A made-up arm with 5 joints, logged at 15 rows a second.
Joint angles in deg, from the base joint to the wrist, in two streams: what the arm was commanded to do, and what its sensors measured. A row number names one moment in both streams.
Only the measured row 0 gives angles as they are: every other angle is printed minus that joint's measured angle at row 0.
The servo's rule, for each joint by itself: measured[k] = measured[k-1] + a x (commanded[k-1-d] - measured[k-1]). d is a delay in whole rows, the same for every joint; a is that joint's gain. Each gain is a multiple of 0.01, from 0.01 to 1. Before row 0 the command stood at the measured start. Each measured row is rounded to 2 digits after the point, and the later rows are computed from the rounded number. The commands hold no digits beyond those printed.
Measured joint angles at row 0:
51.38, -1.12, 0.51, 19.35, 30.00
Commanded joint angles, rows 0 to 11:
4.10, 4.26, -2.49, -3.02, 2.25
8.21, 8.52, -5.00, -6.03, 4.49
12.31, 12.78, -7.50, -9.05, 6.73
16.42, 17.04, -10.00, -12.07, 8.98
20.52, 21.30, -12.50, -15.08, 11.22
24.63, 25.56, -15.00, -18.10, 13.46
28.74, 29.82, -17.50, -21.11, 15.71
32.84, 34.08, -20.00, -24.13, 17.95
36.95, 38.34, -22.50, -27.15, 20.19
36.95, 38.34, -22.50, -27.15, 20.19
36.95, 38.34, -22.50, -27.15, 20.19
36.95, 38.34, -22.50, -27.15, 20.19
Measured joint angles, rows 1 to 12:
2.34, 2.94, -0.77, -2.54, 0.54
5.69, 6.79, -2.08, -5.47, 1.49
9.46, 10.92, -3.76, -8.48, 2.75
13.43, 15.14, -5.69, -11.50, 4.25
17.47, 19.39, -7.80, -14.51, 5.92
21.55, 23.65, -10.03, -17.53, 7.73
25.65, 27.91, -12.35, -20.54, 9.65
29.75, 32.17, -14.72, -23.56, 11.64
33.85, 36.43, -17.13, -26.58, 13.69
35.62, 37.75, -18.79, -27.06, 15.25
36.38, 38.16, -19.94, -27.14, 16.44
36.70, 38.28, -20.73, -27.15, 17.34
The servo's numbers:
d 0
a 0.57 0.69 0.31 0.84 0.24

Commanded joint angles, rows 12 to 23:
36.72, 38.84, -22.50, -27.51, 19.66
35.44, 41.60, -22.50, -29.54, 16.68
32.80, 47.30, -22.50, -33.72, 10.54
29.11, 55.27, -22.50, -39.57, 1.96
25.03, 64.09, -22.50, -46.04, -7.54
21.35, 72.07, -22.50, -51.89, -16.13
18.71, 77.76, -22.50, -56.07, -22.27
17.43, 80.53, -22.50, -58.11, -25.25
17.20, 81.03, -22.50, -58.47, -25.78
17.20, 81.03, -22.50, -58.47, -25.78
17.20, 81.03, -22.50, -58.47, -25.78
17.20, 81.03, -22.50, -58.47, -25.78
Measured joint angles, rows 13 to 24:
36.71, 38.67, -21.28, -27.45, 17.90
35.99, 40.69, -21.66, -29.21, 17.61
34.17, 45.25, -21.92, -33.00, 15.91
31.29, 52.16, -22.10, -38.52, 12.56
27.72, 60.39, -22.22, -44.84, 7.74
24.09, 68.45, -22.31, -50.76, 2.01
21.02, 74.87, -22.37, -55.22, -3.82
18.97, 78.78, -22.41, -57.65, -8.96
17.96, 80.33, -22.44, -58.34, -13.00
17.53, 80.81, -22.46, -58.45, -16.07
17.34, 80.96, -22.47, -58.47, -18.40
17.26, 81.01, -22.48, -58.47, -20.17

